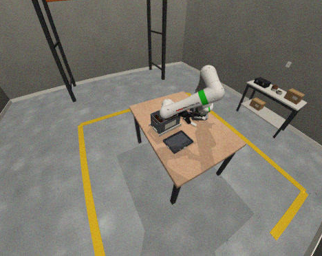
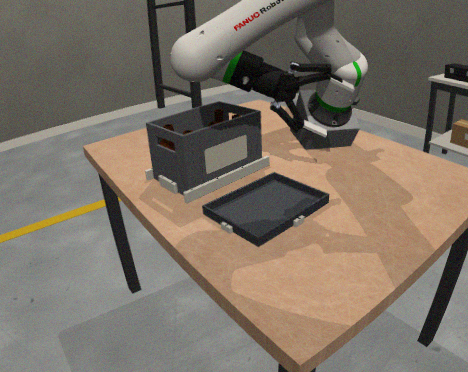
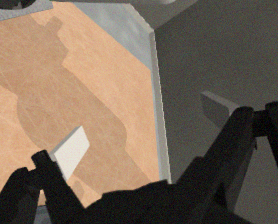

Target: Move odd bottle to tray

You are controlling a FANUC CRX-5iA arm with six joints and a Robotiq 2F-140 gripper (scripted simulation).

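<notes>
The dark grey crate lies 32 cm to the right of my hand, 18 cm ahead of it and 13 cm below it. The rest, counted from my hand: dark tray: 21 cm ahead, 20 cm below, 4 cm to the right; then bottle: 36 cm to the right, 13 cm below, 10 cm ahead.
</notes>
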